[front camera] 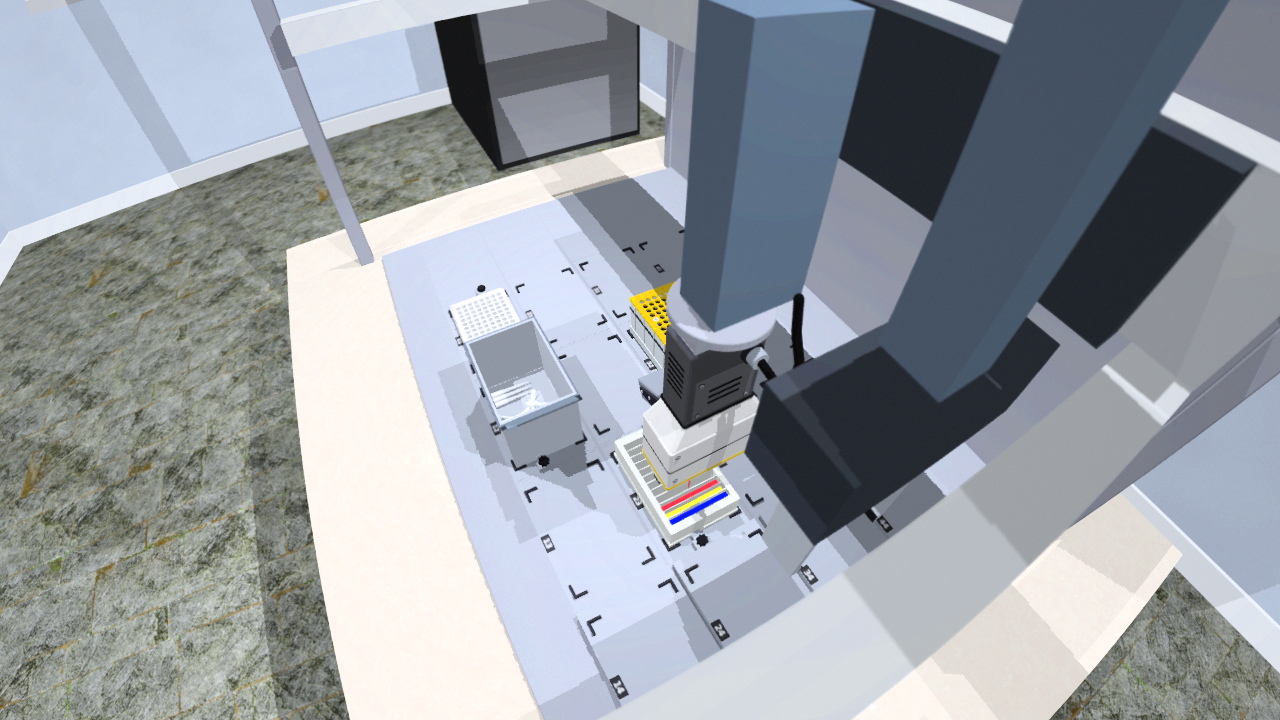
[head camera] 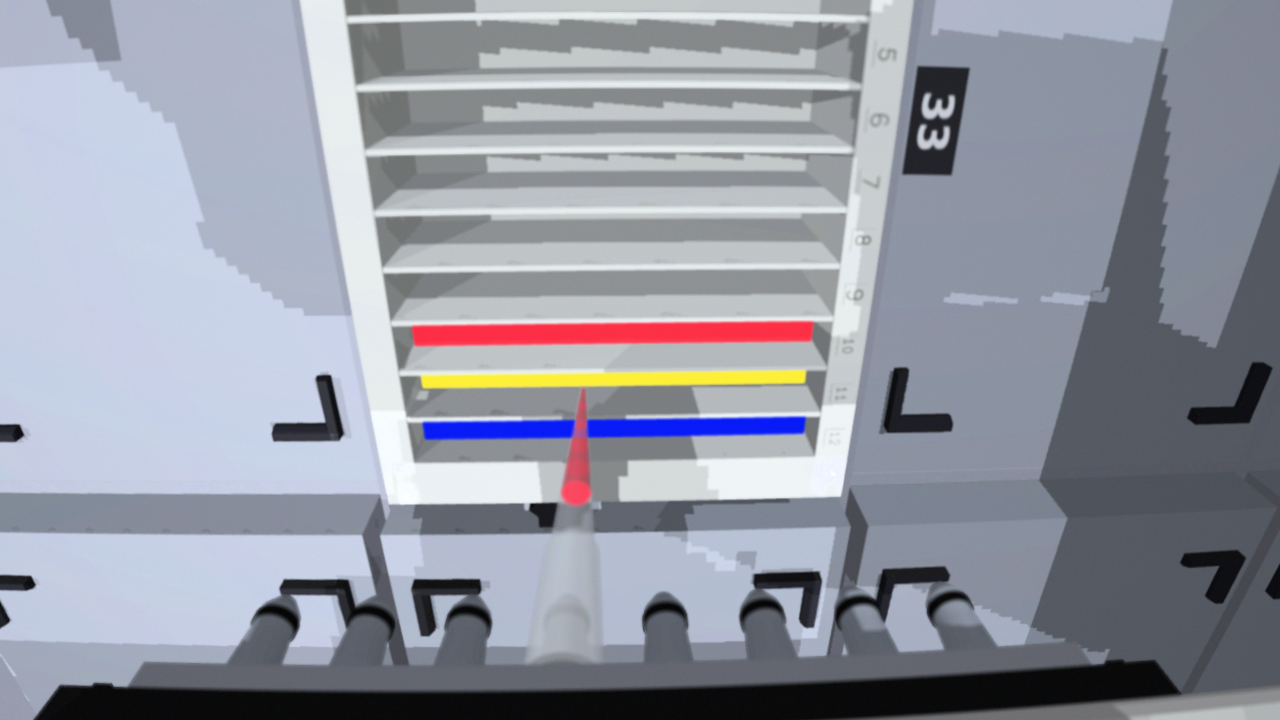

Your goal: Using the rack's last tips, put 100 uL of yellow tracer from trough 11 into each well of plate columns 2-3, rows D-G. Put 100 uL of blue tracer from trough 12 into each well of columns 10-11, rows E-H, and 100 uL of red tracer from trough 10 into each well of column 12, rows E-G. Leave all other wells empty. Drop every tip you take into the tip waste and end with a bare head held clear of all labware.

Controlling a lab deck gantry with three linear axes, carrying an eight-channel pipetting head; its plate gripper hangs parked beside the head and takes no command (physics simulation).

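Observation:
The pipetting head (front camera: 684,445) hangs over the white trough rack (front camera: 716,520) (head camera: 429,480). One clear tip (head camera: 565,573) with red liquid in its lower part sits on the fourth nozzle from the left in the head view; the other nozzles are bare. The tip's end appears over the trough 11 area, its height unclear. Red (head camera: 613,333), yellow (head camera: 501,380) and blue (head camera: 680,427) tracer lie in troughs 10, 11 and 12. The white plate (front camera: 484,311) stands at the back left, its well contents too small to tell. The parked plate gripper is largely hidden; its opening cannot be told.
The grey tip waste bin (front camera: 546,440), with several used tips inside, stands in front of the plate. The yellow tip rack (front camera: 648,308) stands behind the head, partly hidden. A dark housing (front camera: 895,429) hangs to the right of the head.

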